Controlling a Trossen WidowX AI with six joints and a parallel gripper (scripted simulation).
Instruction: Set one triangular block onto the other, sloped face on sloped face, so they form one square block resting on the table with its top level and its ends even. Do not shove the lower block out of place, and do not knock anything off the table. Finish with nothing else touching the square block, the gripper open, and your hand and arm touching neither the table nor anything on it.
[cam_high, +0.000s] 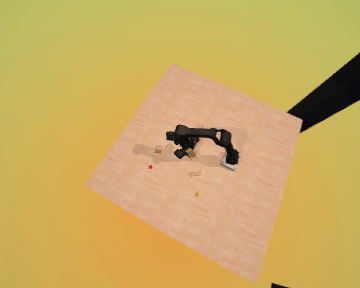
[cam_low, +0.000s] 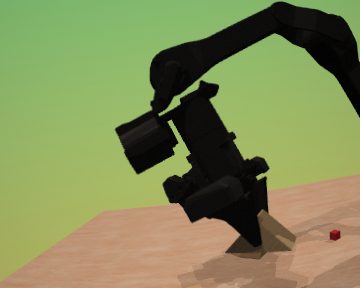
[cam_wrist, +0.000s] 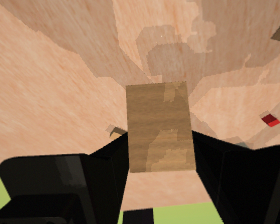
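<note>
Right now the tan wooden triangular block is 1 cm above my gripper tip. From my gripper tip the other things lie so: small red cube: 20 cm behind, 17 cm to the right, 10 cm below; small orange piece: 25 cm to the left, 13 cm behind, 10 cm below.
</note>
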